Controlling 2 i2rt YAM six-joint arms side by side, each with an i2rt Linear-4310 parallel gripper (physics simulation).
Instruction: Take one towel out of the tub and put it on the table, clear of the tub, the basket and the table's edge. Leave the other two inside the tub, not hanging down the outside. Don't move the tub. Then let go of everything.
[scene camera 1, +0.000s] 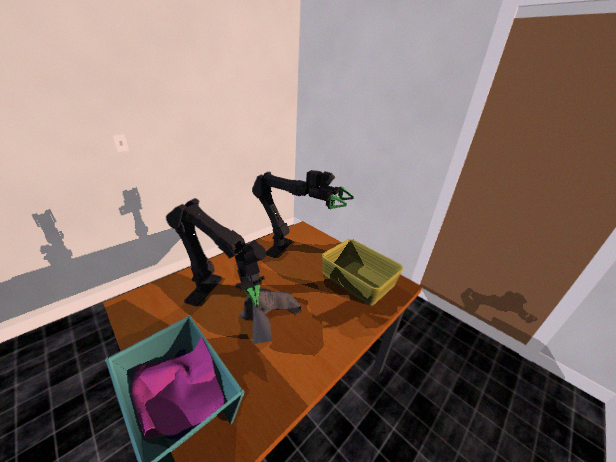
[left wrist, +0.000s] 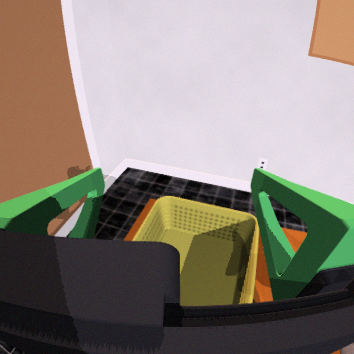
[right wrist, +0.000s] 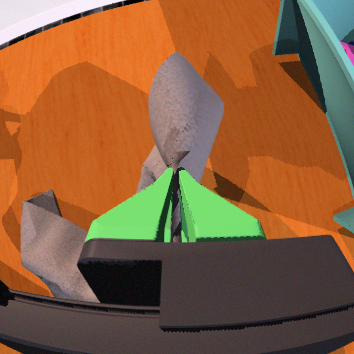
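Observation:
The grey towel (scene camera 1: 262, 327) (right wrist: 185, 105) is bunched and spread low over the table, between tub and basket. My right gripper (scene camera 1: 256, 303) (right wrist: 175, 176) is shut on it, pinching a thin fold. Parts of the towel show beyond the fingertips and to their left in the right wrist view. The teal tub (scene camera 1: 165, 342) (right wrist: 337, 115) stands at the lower left in scene camera 1. A magenta towel (scene camera 1: 190, 385) lies inside it; another towel is hidden or hard to make out. My left gripper (scene camera 1: 349, 199) (left wrist: 177, 175) is open and empty, high above the table behind the basket.
The yellow basket (scene camera 1: 382, 290) (left wrist: 200, 215) stands empty near the table's right end in scene camera 1. The wooden table (scene camera 1: 300, 370) (right wrist: 85, 110) has its long front edge running from the lower middle to the right. Walls stand behind the arms.

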